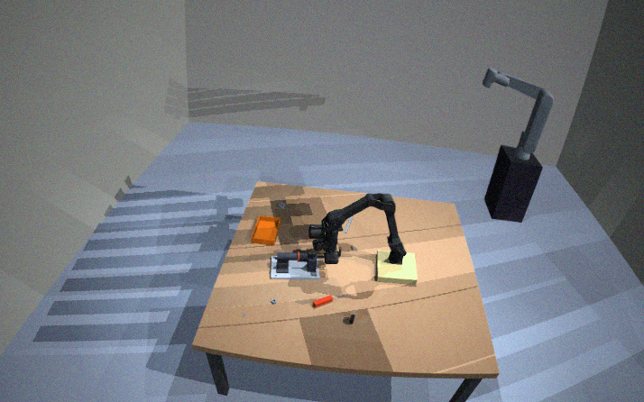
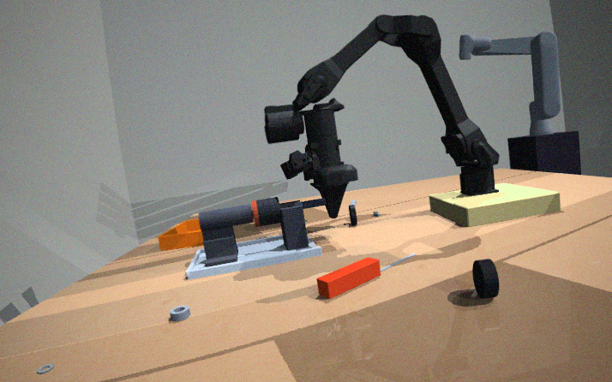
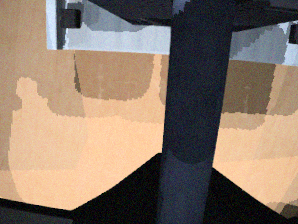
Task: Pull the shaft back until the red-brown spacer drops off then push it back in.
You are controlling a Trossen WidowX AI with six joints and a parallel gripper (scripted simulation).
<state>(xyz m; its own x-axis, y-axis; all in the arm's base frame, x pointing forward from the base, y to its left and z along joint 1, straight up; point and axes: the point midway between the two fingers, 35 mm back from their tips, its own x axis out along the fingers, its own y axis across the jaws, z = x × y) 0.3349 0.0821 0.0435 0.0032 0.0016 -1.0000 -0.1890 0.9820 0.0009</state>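
My gripper tip is now 80 mm short of the shaft, 10 mm to the right of it and 30 mm below it. The rest, counted from my gripper tip: orange tray (350 mm ahead, 210 mm to the right, 40 mm below); red-brown spacer (140 mm ahead, 30 mm to the left, 30 mm above); dark spacer (120 mm ahead, 20 mm to the left, 30 mm above).
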